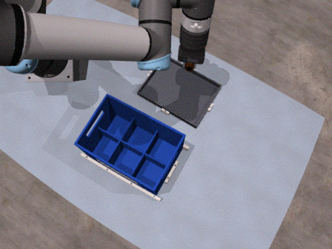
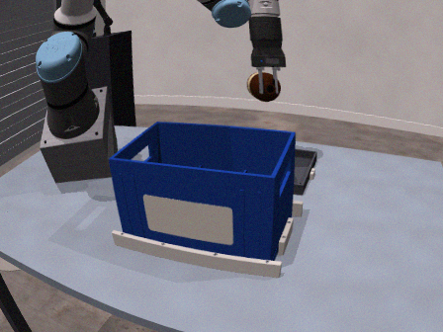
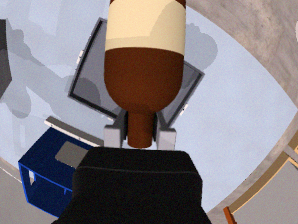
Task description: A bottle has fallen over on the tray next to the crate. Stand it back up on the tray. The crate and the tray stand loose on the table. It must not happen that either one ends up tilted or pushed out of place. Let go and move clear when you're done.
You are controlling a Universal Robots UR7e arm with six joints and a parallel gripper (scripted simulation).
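My gripper is now 50 mm to the right of the bottle, 20 mm past it and 10 mm above it. The rest, counted from my hand: dark tray: 190 mm below, 20 mm to the right, 20 mm behind; blue crate: 300 mm to the right, 120 mm below, 20 mm behind.
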